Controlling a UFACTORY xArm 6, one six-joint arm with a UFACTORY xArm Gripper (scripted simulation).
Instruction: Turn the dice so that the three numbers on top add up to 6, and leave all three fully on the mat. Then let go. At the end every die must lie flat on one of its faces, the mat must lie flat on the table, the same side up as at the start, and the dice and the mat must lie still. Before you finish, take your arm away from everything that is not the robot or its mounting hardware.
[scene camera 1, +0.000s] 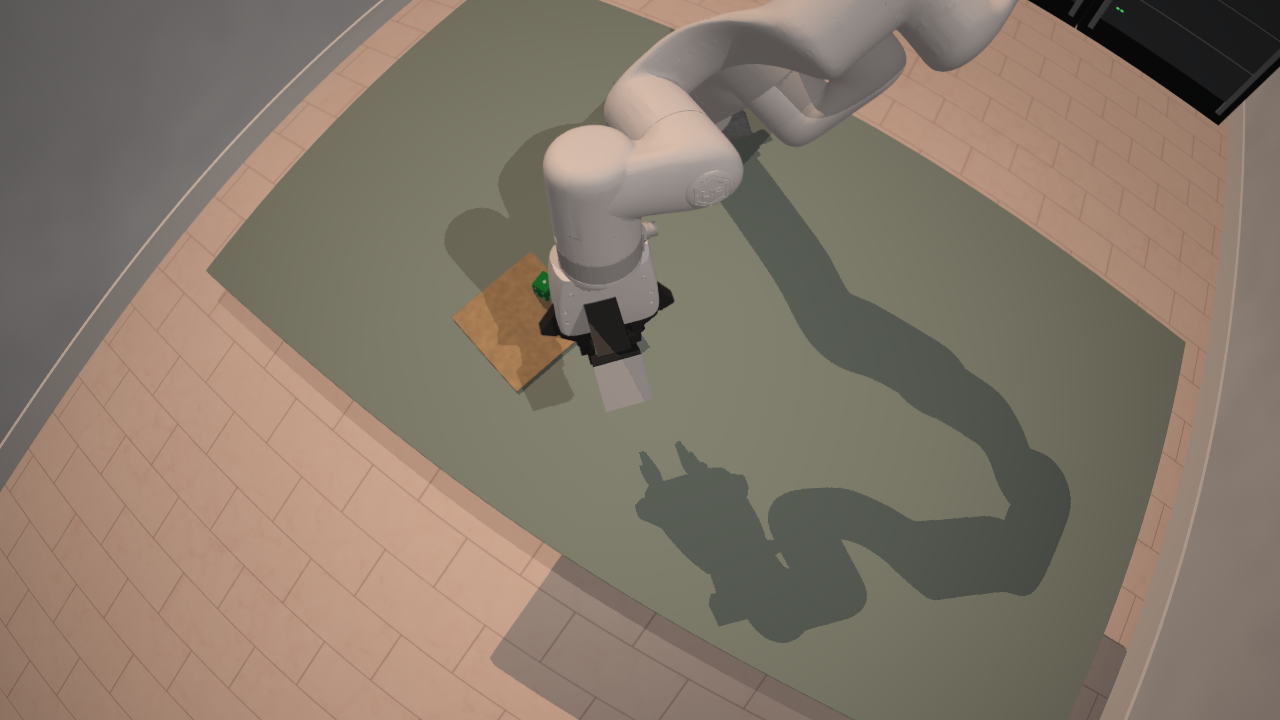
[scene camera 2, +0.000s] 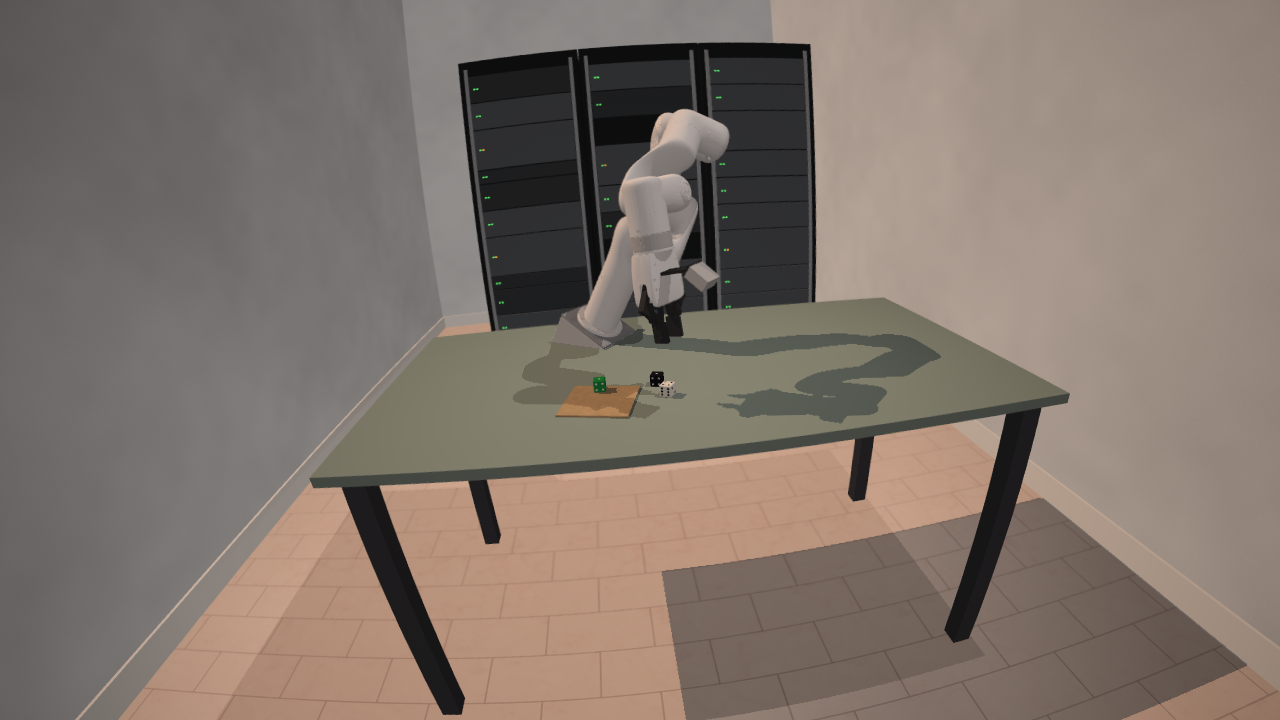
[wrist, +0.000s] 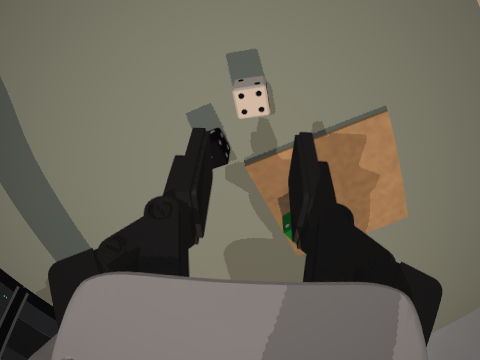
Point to my gripper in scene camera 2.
669, 339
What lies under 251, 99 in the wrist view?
A white die.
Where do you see a brown mat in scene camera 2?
617, 402
